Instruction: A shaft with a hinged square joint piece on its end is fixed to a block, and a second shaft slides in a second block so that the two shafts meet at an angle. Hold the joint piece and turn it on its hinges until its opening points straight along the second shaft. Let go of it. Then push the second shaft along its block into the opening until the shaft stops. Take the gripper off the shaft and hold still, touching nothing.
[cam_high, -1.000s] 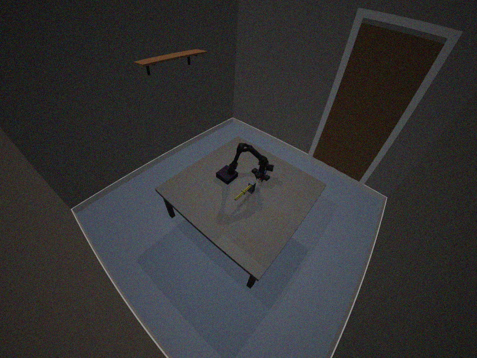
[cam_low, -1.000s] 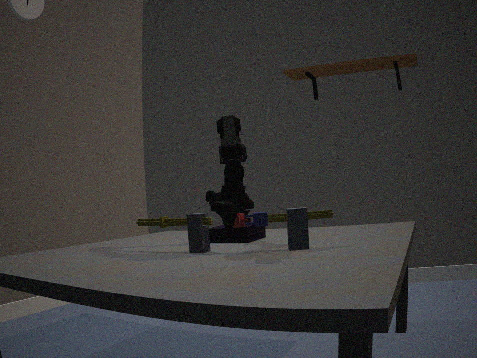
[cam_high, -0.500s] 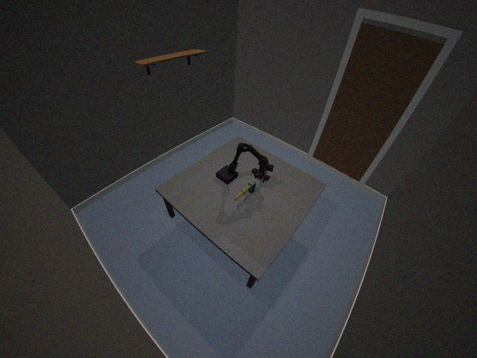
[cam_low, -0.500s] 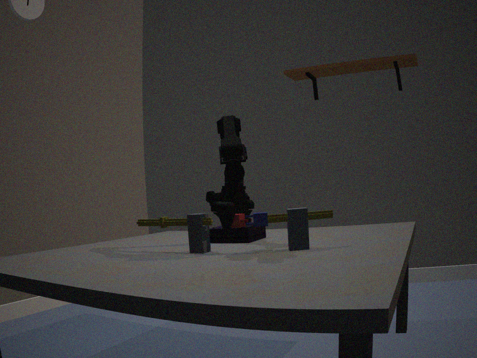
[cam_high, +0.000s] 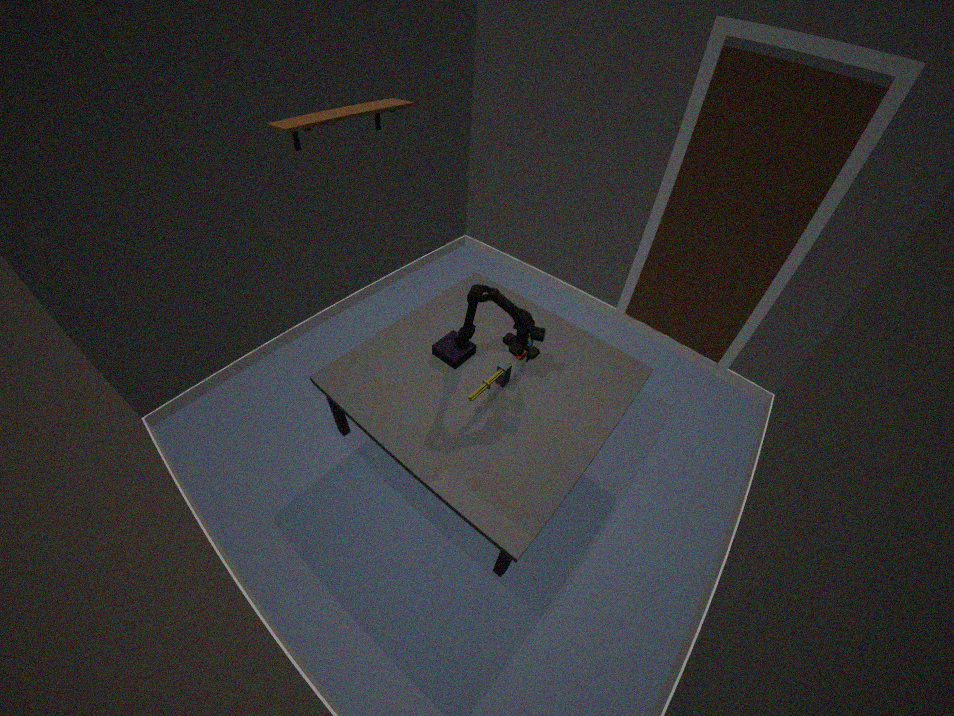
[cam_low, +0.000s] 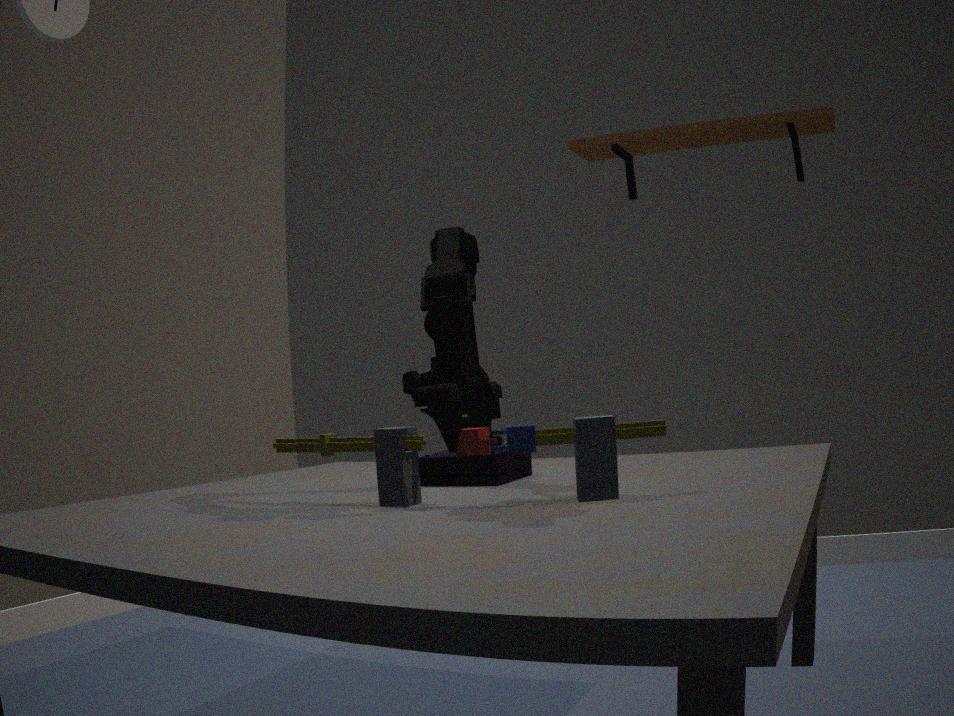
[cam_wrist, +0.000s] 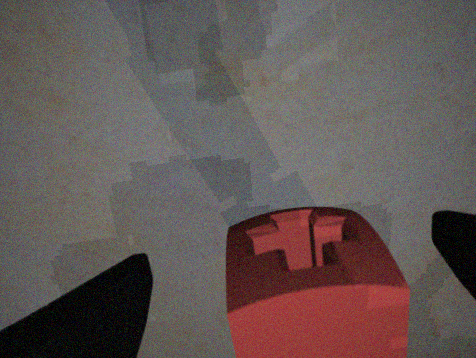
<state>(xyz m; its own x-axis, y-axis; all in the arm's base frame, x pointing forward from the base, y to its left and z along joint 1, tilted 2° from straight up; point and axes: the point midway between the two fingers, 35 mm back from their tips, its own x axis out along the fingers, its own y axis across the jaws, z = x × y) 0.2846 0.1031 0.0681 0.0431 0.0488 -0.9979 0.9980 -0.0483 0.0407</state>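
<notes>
My gripper tip is 20 mm to the right of the red joint piece and 10 mm below it.
</notes>
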